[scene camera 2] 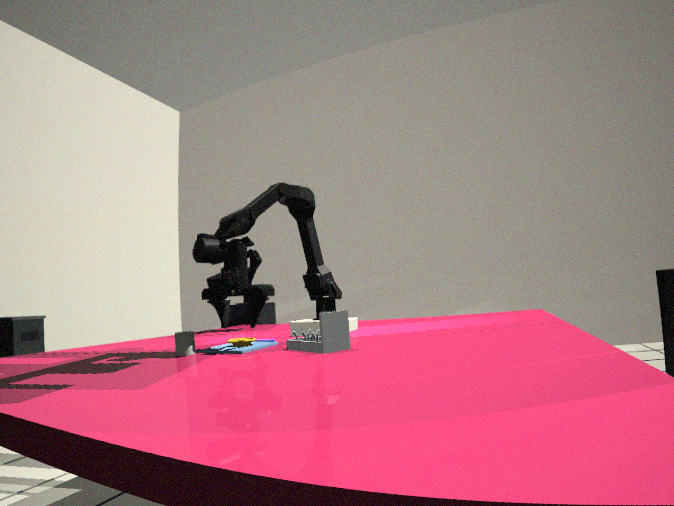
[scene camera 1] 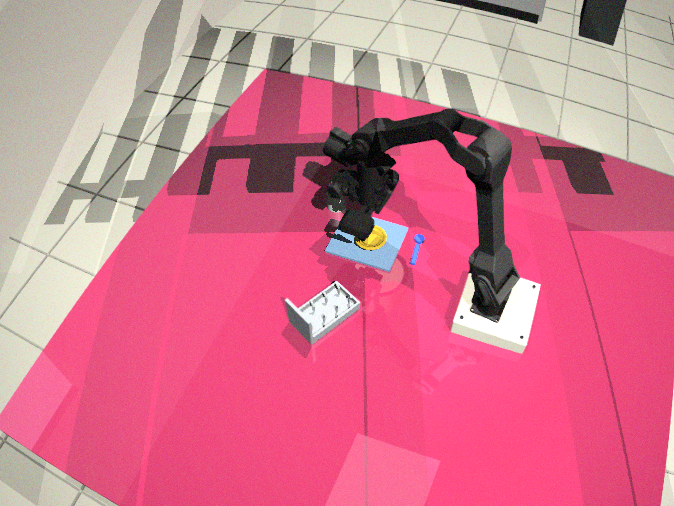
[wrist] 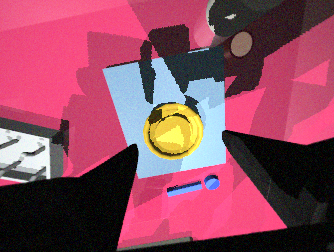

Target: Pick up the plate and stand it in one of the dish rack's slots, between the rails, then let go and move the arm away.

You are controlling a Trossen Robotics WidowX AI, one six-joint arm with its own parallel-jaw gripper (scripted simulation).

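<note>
My gripper: open, holding nothing, visible in scene camera 2 and the wrist view too. Yellow plate, grey dish rack, light blue mat: visible as well.
</note>
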